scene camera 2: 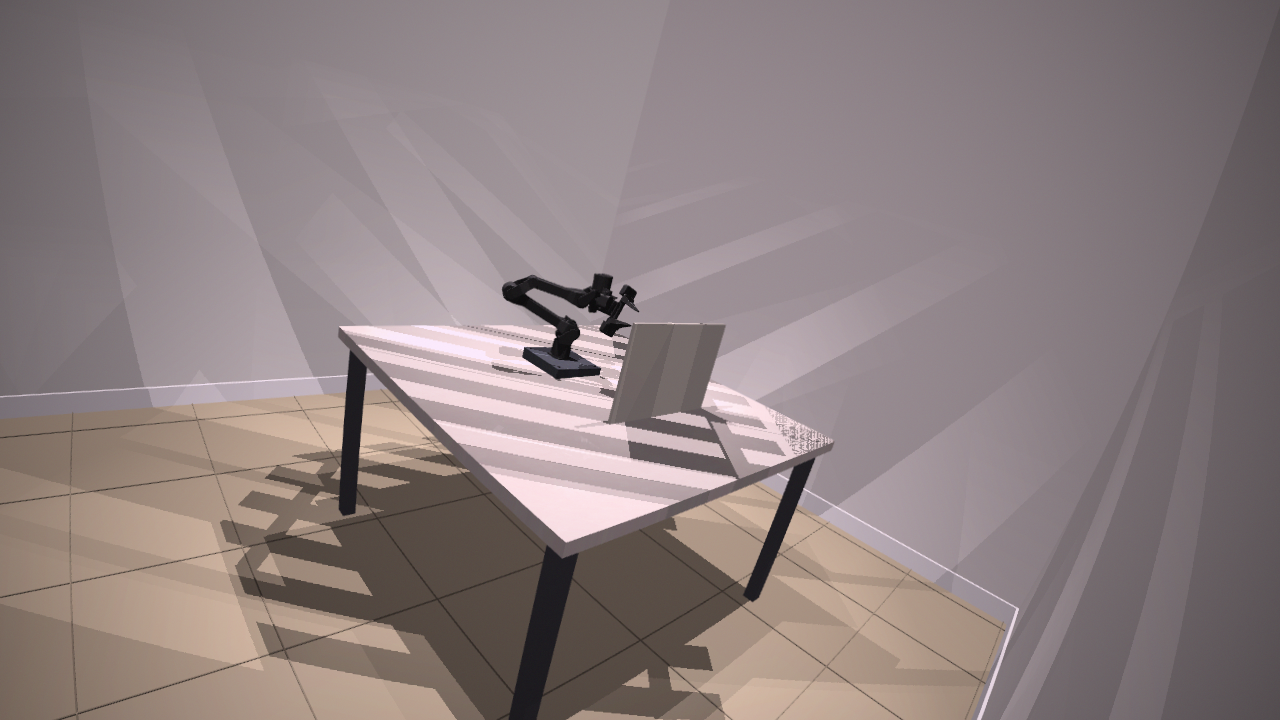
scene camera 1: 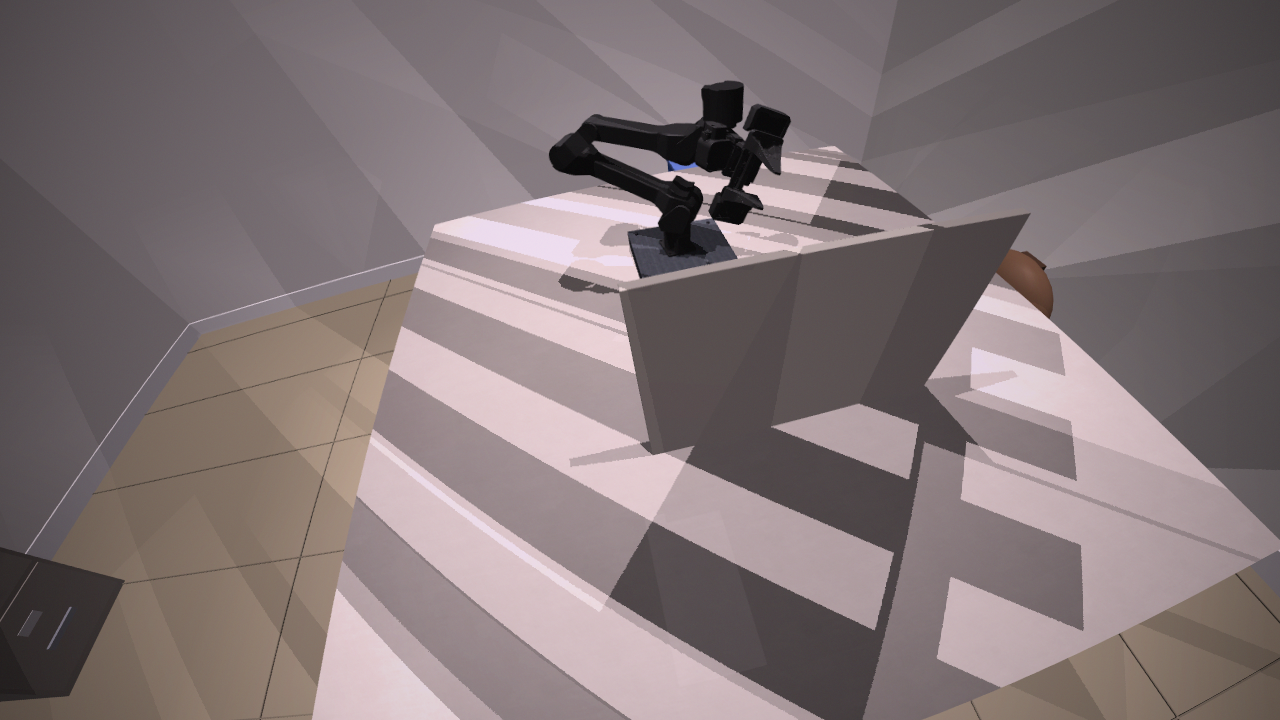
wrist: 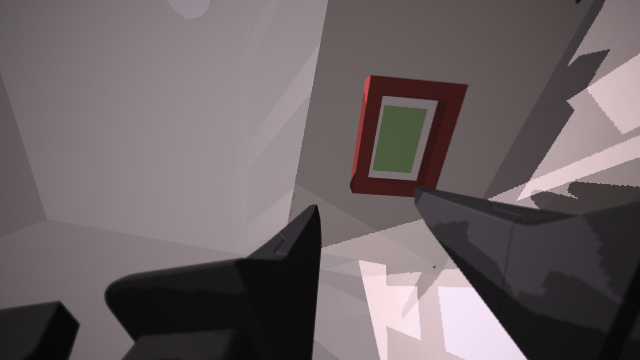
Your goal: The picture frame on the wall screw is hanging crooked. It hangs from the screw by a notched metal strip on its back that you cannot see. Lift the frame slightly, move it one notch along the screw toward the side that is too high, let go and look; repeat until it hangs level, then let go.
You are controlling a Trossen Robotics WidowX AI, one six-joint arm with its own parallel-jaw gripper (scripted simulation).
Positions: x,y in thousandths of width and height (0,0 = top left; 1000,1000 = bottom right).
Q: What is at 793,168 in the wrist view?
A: A wall panel.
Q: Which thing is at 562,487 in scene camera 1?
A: A wall panel.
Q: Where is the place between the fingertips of my gripper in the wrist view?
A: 571,568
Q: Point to a wall panel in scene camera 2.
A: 521,510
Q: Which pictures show my gripper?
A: Scene camera 2, scene camera 1 and the wrist view: all of them.
